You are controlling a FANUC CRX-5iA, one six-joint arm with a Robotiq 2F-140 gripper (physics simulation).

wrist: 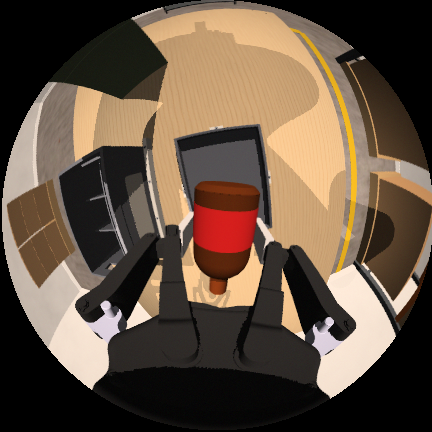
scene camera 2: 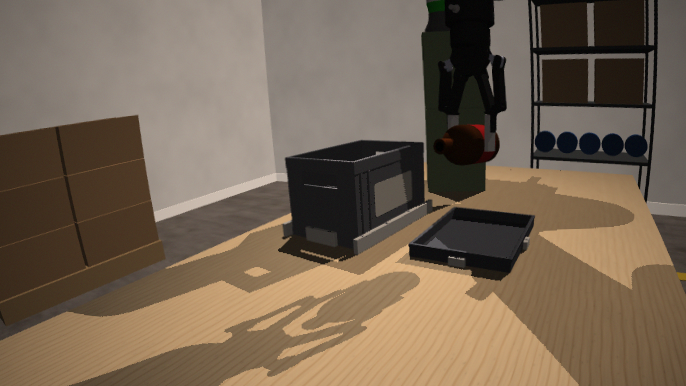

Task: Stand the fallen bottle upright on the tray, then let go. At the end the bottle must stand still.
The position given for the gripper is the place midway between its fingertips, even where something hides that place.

Observation:
In view: the gripper (scene camera 2: 470, 150), a tall dark crate (scene camera 2: 348, 189), a shallow dark tray (scene camera 2: 493, 240) and a brown bottle (scene camera 2: 462, 144).
The tall dark crate shows as well in the wrist view (wrist: 105, 195). The shallow dark tray shows as well in the wrist view (wrist: 236, 153). The brown bottle is seen too in the wrist view (wrist: 224, 213).

